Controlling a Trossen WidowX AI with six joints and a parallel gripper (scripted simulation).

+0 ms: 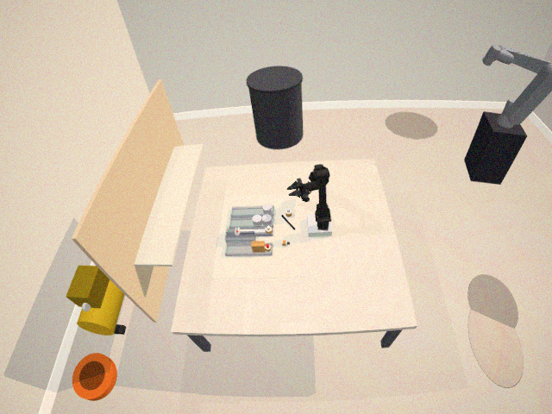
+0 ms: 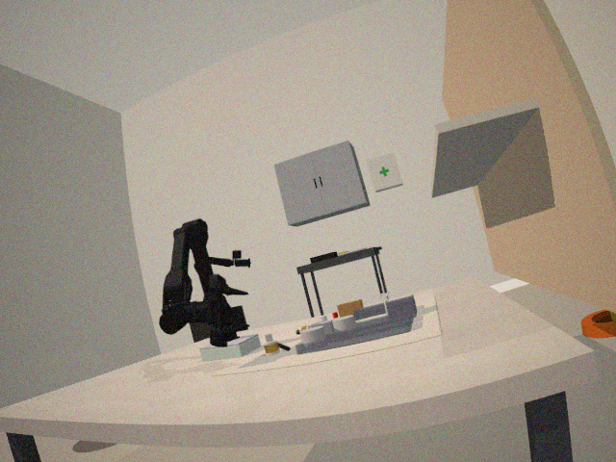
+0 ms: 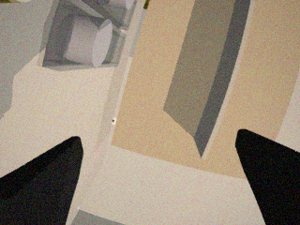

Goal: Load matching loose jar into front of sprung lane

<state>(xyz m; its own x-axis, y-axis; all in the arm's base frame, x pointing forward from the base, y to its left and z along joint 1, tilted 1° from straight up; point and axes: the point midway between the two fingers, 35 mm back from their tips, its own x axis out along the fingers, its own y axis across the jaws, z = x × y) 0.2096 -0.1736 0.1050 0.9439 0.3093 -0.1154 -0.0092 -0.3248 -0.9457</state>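
My gripper tip is 2 cm past the black stick, 14 cm to the right of it and 13 cm above it. The rest, counted from my gripper tip: pusher plate: 18 cm ahead, 28 cm to the left, 9 cm below; small jar: 4 cm behind, 30 cm to the left, 12 cm below; grey lane unit: 22 cm ahead, 28 cm to the left, 12 cm below.
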